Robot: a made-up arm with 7 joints.
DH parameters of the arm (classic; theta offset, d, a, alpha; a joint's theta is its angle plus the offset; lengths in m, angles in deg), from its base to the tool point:
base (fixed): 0 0.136 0 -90
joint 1: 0 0.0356 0.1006 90
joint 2: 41.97 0 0.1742 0
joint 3: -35.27 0 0.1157 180
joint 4: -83.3 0.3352 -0.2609 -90
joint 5: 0 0.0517 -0.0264 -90
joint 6: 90 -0.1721 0.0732 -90
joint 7: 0 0.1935 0.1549 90
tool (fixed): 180 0.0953 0 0
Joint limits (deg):
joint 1: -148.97..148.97
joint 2: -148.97..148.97
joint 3: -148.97..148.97
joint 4: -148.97..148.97
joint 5: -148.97..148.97
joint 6: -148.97..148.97
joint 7: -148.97..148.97
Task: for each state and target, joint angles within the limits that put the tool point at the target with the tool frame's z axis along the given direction. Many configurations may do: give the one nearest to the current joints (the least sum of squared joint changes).
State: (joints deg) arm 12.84 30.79 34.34 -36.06 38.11 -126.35 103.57
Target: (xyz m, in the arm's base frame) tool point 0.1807 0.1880 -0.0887 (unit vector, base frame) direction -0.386 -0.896 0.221
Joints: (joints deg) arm -24.99 56.88 74.85 -71.87 74.48 -137.60 126.49
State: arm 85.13 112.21 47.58 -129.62 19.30 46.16 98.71
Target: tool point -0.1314 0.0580 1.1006 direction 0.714 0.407 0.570
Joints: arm 119.15 118.80 35.07 -104.12 -12.58 77.04 82.01
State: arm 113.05 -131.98 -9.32 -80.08 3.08 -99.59 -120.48
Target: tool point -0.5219 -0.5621 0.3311 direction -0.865 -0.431 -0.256
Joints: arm 94.15 -128.08 3.26 -99.20 34.00 -55.18 -124.03
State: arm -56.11 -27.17 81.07 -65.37 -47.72 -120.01 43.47
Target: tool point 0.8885 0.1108 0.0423 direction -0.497 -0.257 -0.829
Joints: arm -45.27 -46.21 96.57 -65.47 -21.65 -100.35 82.02
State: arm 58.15 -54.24 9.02 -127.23 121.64 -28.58 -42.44
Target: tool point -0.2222 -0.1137 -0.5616 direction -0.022 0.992 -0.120
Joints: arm 60.21 -75.60 15.64 -145.37 108.93 -4.02 -87.80
